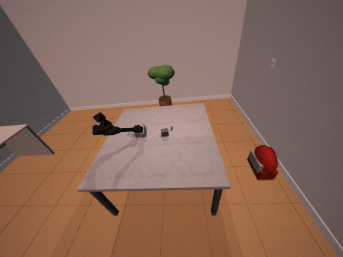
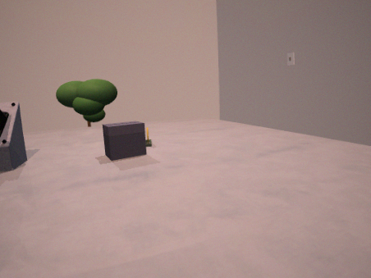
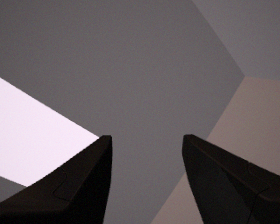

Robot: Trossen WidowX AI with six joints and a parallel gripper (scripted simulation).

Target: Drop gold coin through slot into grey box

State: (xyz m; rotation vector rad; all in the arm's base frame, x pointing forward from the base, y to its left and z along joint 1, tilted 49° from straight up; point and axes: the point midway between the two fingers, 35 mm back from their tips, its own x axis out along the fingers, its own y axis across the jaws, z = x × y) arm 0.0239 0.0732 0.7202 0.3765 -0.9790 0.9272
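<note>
Right now my gripper tip is 270 mm short of the gold coin, 630 mm to the right of it and 630 mm above it.
</note>
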